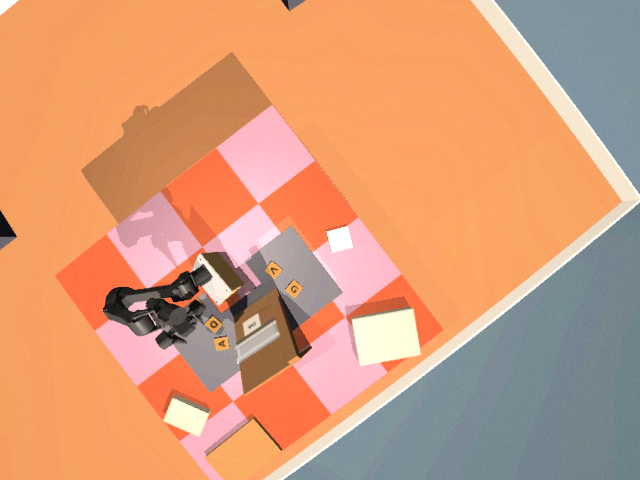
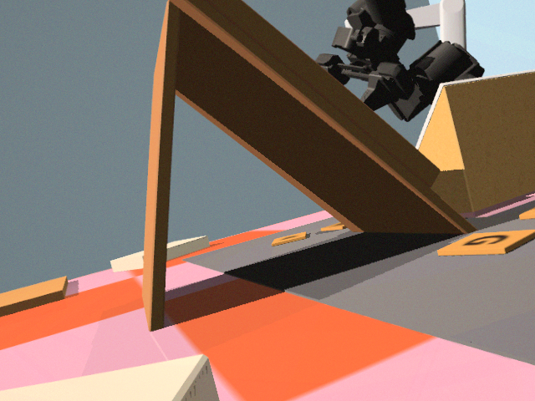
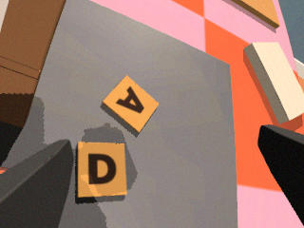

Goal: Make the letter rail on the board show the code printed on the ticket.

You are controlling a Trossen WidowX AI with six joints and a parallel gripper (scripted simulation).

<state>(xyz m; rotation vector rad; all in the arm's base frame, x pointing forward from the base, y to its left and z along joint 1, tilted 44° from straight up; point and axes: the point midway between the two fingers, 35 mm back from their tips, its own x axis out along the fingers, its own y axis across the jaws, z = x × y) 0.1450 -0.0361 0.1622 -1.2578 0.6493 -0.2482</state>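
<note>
Now: gripper tip 2 cm short of the orange d tile, 2 cm to the left of it and 18 cm above it. Round my gripper tip: grey mat (3 cm ahead, 15 cm to the left, 18 cm below); white ticket (11 cm ahead, 16 cm to the left, 10 cm below); z tile (9 cm behind, 4 cm to the right, 18 cm below).
</note>
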